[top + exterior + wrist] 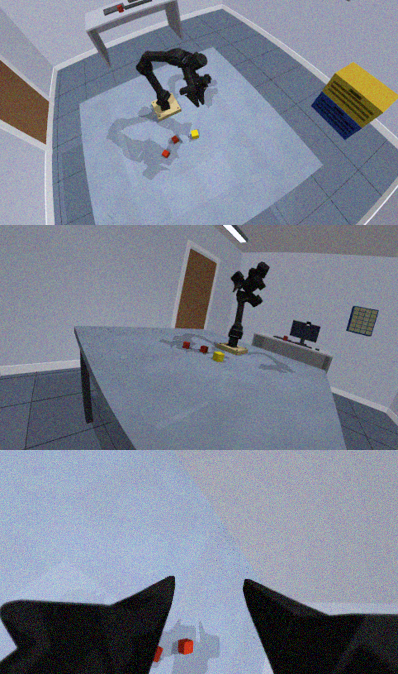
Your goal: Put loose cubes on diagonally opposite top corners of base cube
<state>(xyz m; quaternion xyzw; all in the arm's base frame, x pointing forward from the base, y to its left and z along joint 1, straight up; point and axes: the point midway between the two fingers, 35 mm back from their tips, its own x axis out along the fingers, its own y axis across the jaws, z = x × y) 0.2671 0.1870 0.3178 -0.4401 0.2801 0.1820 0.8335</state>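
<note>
Right now my gripper tip is 31 cm above the yellow cube, 5 cm to the left of it and 2 cm past it. The rest, counted from my gripper tip: red cube 31 cm below, 18 cm to the right, 3 cm behind.
</note>
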